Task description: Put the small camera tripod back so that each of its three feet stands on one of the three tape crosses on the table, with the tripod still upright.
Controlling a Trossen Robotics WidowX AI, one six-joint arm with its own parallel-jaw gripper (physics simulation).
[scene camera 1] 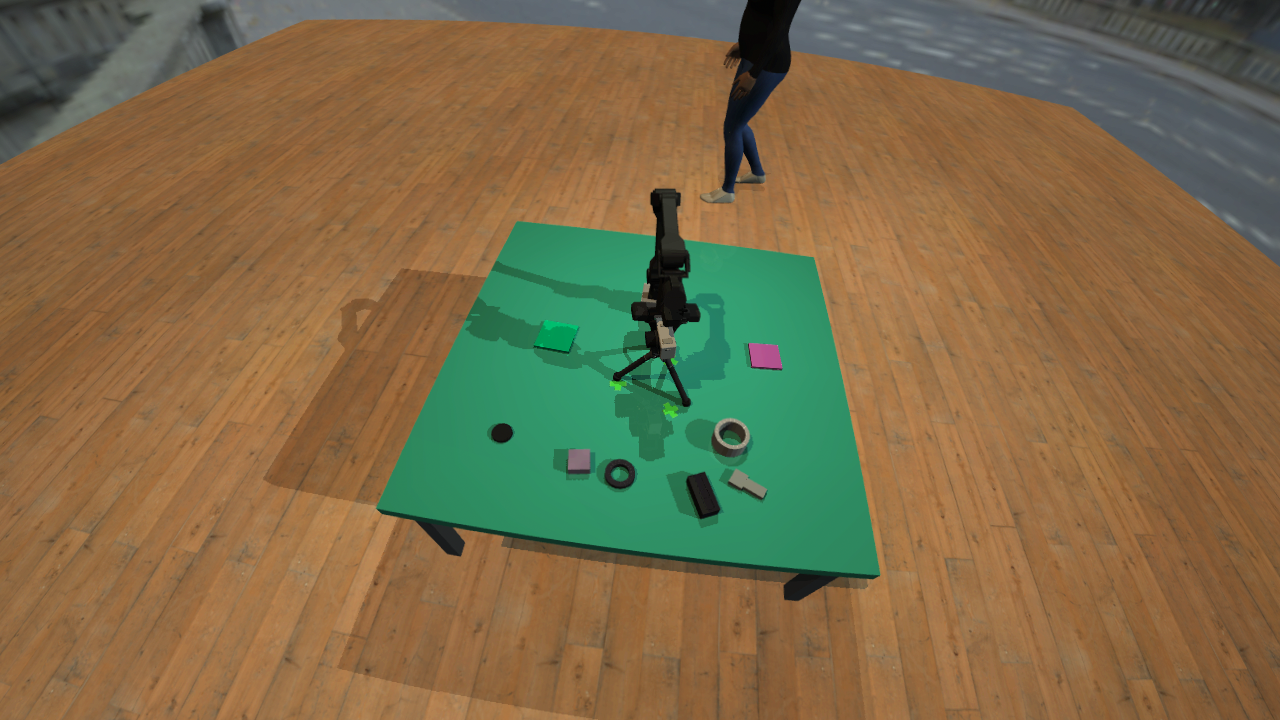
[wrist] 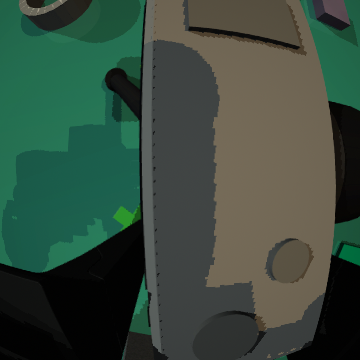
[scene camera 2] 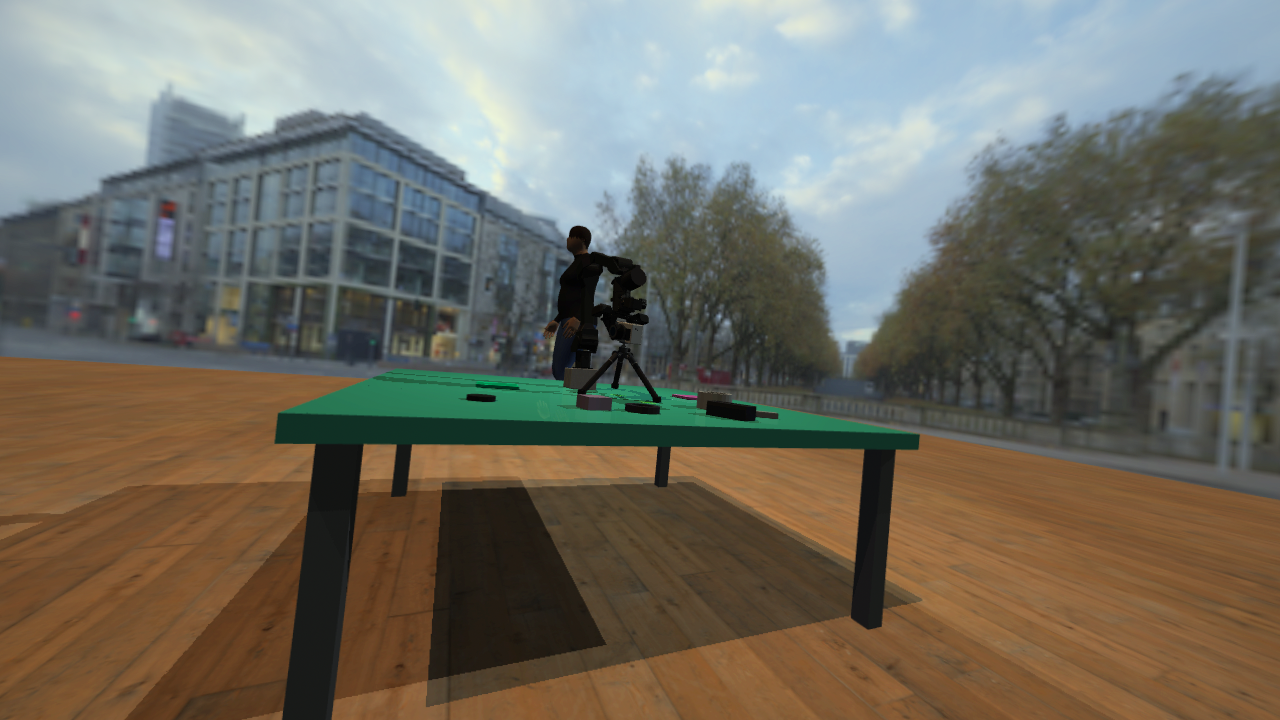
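Where they show: gripper, fingertip midpoint: (scene camera 2: 619, 341); arm's base, link origin: (scene camera 1: 657, 293) (scene camera 2: 582, 368).
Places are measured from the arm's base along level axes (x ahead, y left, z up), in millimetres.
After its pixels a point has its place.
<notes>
The small tripod (scene camera 1: 674, 379) @(x 365, y 94, z 5 mm) (scene camera 2: 622, 355) @(x 332, y 37, z 57 mm) stands upright with spread black legs, a beige-grey camera (scene camera 1: 665, 341) @(x 361, y 50, z 157 mm) (scene camera 2: 630, 334) @(x 376, y 41, z 122 mm) (wrist: 275, 150) @(x 329, y 44, z 159 mm) on top. My gripper (scene camera 1: 665, 317) @(x 294, y 37, z 102 mm) (scene camera 2: 625, 319) @(x 294, y 37, z 102 mm) (wrist: 202, 230) @(x 294, y 37, z 102 mm) is shut on the camera body from behind. One light-green tape cross (scene camera 1: 617, 385) @(x 362, y -75, z -74 mm) lies just in front of the left foot. Another tape cross (scene camera 1: 670, 411) @(x 426, y 98, z -74 mm) lies in front and to the left of the right foot. A piece of a tape cross (wrist: 125, 216) @(x 233, y 86, z -74 mm) shows in the wrist view beside the camera. The rear foot is hidden in scene camera 1. I cannot tell whether the feet touch the table.
On the green table (scene camera 1: 465, 483) @(x 758, y -413, z -75 mm) (scene camera 2: 590, 433) @(x 858, y -192, z -93 mm) are a grey ring (scene camera 1: 717, 438) @(x 522, y 234, z -27 mm) (wrist: 55, 17) @(x 455, y 250, z -47 mm), black ring (scene camera 1: 606, 474) @(x 667, y -50, z -60 mm), mauve block (scene camera 1: 579, 461) @(x 649, y -126, z -47 mm), black block (scene camera 1: 703, 495) @(x 690, y 208, z -41 mm), grey T-shaped piece (scene camera 1: 747, 484) @(x 631, y 328, z -60 mm), black disc (scene camera 1: 502, 432) @(x 595, y -362, z -64 mm), green square (scene camera 1: 556, 336) @(x 209, y -309, z -65 mm) and pink square (scene camera 1: 765, 356) @(x 155, y 391, z -65 mm). A person stands behind.
</notes>
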